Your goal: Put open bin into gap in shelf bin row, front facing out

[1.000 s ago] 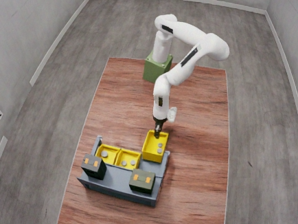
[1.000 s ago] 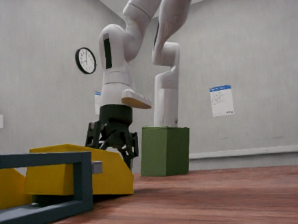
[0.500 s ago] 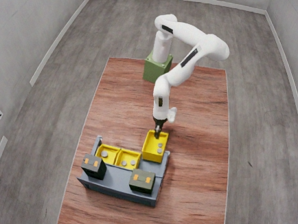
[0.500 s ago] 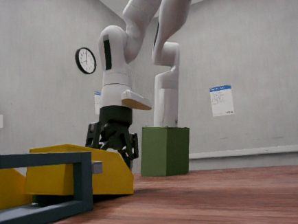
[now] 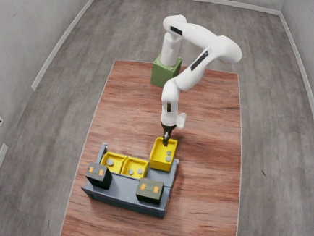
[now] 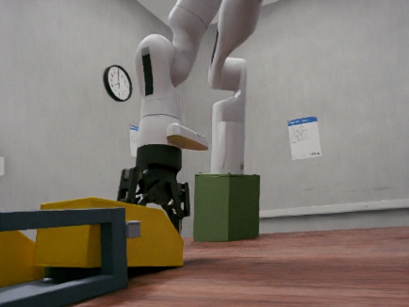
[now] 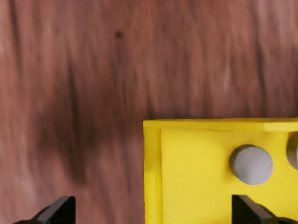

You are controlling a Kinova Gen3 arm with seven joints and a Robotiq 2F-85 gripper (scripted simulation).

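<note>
Now: the grey disc part 110 mm ahead of my hand, 20 mm to the left of it and 10 mm below it. Also, from my hand: grey shelf: 250 mm ahead, 140 mm to the right, 30 mm above.
</note>
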